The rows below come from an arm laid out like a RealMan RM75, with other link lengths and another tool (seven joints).
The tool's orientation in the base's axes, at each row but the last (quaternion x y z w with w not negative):
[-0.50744, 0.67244, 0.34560, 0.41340]
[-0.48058, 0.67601, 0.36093, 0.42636]
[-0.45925, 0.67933, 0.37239, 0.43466]
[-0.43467, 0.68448, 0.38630, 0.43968]
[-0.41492, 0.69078, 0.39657, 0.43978]
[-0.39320, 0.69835, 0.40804, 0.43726]
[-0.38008, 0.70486, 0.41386, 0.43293]
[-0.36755, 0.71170, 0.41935, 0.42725]
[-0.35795, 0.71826, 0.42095, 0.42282]
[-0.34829, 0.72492, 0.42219, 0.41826]
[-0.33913, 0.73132, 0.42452, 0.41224]
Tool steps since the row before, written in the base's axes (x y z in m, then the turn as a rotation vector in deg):
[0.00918, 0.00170, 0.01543, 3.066, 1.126, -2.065]
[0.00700, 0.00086, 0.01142, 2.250, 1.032, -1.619]
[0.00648, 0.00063, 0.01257, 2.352, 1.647, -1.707]
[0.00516, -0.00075, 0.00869, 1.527, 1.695, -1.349]
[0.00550, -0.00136, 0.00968, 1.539, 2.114, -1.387]
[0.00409, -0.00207, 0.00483, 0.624, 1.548, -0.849]
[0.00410, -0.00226, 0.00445, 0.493, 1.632, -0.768]
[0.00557, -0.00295, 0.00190, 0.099, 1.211, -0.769]
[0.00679, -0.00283, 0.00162, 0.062, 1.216, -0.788]
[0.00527, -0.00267, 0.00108, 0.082, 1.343, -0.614]
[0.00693, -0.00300, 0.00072, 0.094, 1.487, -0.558]
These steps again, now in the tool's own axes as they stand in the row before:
[-0.01598, -0.00777, -0.00308, 0.987, -2.785, 2.491]
[-0.01206, -0.00557, -0.00191, 0.749, -1.995, 2.052]
[-0.01321, -0.00461, -0.00215, 0.626, -1.916, 2.664]
[-0.00917, -0.00379, -0.00205, 0.473, -1.077, 2.375]
[-0.01024, -0.00376, -0.00260, 0.411, -0.952, 2.773]
[-0.00536, -0.00335, -0.00208, 0.301, -0.203, 1.837]
[-0.00509, -0.00337, -0.00211, 0.255, -0.035, 1.852]
[-0.00329, -0.00549, -0.00156, 0.469, 0.153, 1.351]
[-0.00365, -0.00652, -0.00096, 0.500, 0.182, 1.349]
[-0.00271, -0.00525, -0.00108, 0.316, 0.271, 1.419]
[-0.00318, -0.00685, -0.00073, 0.240, 0.339, 1.536]

